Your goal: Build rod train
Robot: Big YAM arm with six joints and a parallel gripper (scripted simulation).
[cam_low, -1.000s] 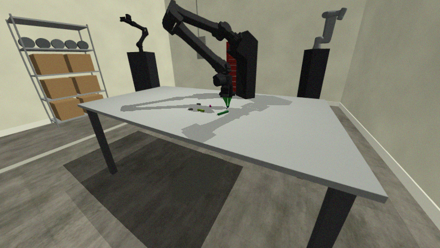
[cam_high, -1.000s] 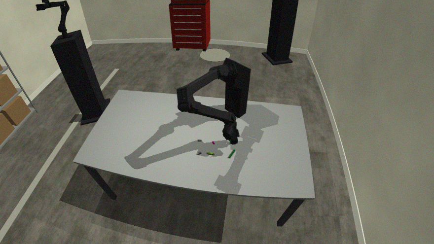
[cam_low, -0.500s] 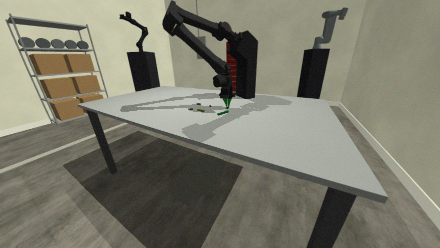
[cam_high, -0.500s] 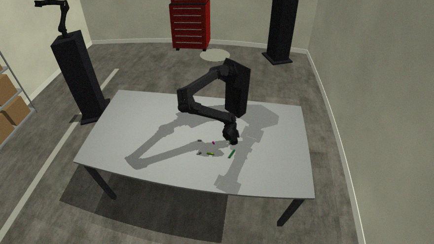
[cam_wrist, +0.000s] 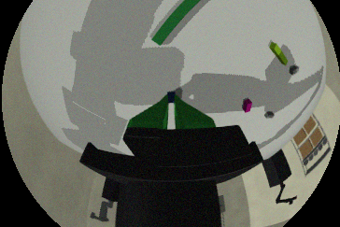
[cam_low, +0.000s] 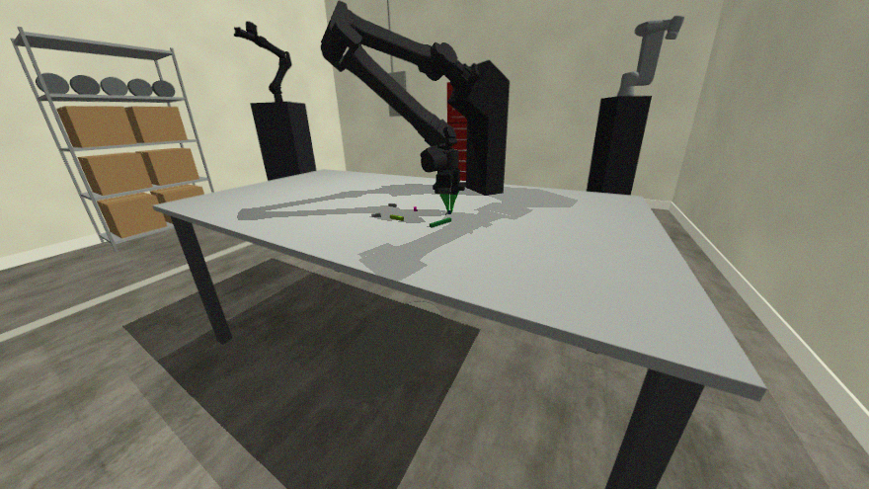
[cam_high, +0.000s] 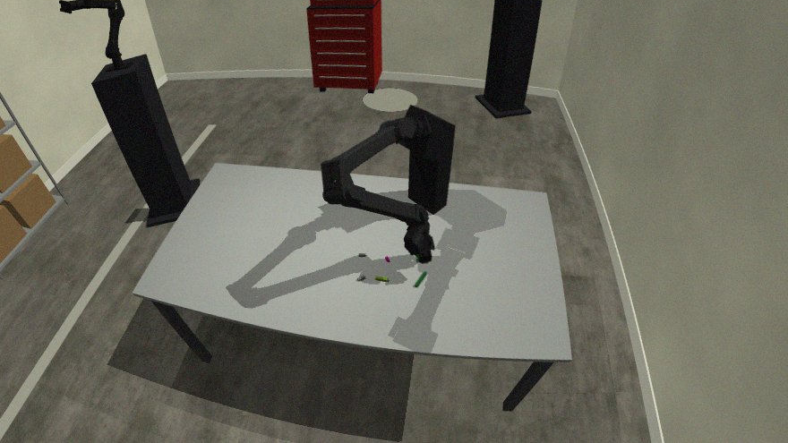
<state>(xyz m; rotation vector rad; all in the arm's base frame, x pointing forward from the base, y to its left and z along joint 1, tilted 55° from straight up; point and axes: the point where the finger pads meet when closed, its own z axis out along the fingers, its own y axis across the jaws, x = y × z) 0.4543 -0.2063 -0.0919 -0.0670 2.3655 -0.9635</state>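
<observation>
Now: the blue rod right at my hand. The rest, counted from my hand: magenta rod (4 cm behind, 12 cm to the right, 1 cm below); green rod (10 cm ahead, 3 cm to the right, 1 cm below); lime rod (5 cm ahead, 17 cm to the right, 1 cm below).
</observation>
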